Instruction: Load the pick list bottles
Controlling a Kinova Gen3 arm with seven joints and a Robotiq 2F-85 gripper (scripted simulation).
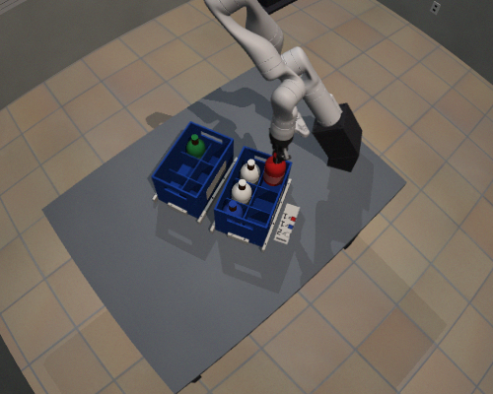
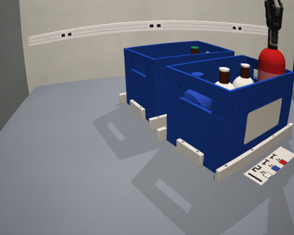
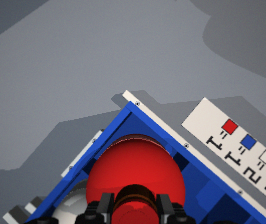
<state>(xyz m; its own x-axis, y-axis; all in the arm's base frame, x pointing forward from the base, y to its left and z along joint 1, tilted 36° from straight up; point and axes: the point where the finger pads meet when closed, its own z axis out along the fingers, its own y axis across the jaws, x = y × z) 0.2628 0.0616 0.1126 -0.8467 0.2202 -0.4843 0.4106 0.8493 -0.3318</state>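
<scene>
My hand is 70 mm above the red-label bottle. From my hand the other things lie so: white bottle (170 mm below, 80 mm to the right, 40 mm ahead); then pick list (250 mm below, 130 mm to the left, 50 mm ahead); then blue-label bottle (200 mm ahead, 170 mm below, 10 mm to the right).
</scene>
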